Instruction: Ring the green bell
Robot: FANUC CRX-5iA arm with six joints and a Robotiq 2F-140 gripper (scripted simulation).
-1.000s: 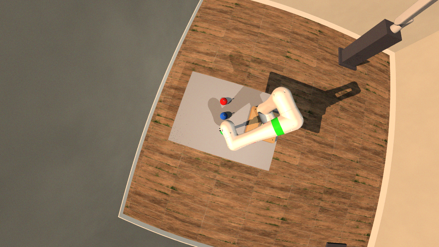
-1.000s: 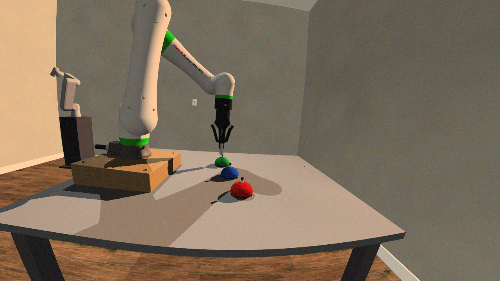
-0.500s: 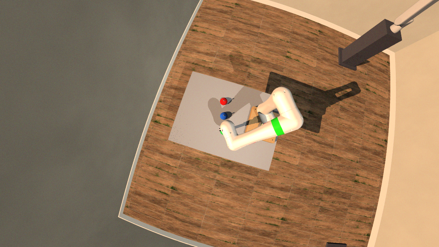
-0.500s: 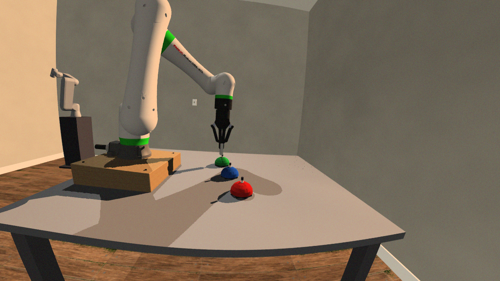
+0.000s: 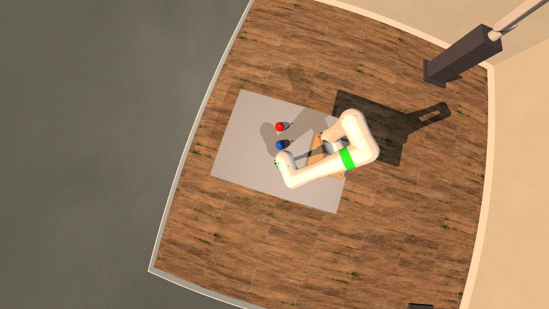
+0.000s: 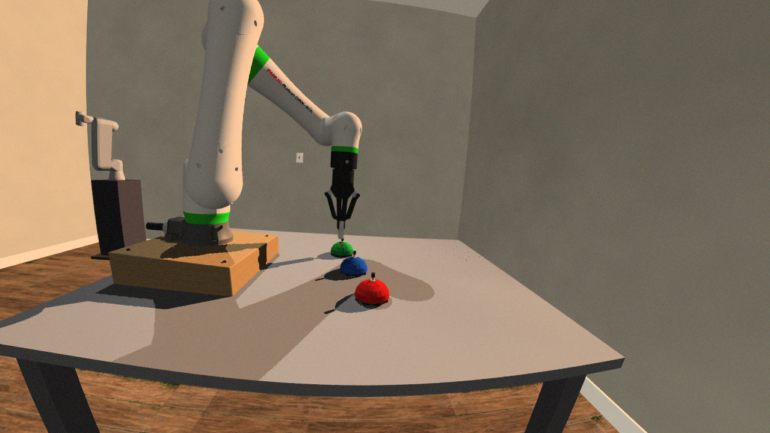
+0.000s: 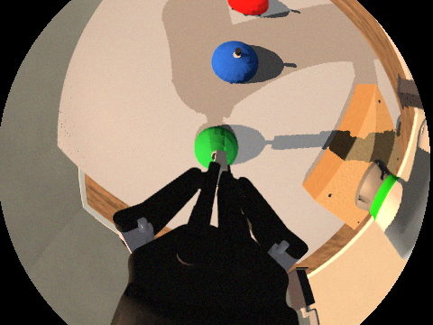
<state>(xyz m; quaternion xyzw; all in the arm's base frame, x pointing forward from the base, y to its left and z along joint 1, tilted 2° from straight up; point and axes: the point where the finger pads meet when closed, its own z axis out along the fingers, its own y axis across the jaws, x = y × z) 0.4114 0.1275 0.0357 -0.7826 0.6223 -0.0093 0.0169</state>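
My hand is 6 cm above the green bell and 1 cm short of it. The rest, counted from my hand: blue bell (16 cm to the right, 5 cm below, 5 cm ahead); red bell (32 cm to the right, 8 cm ahead, 5 cm below).
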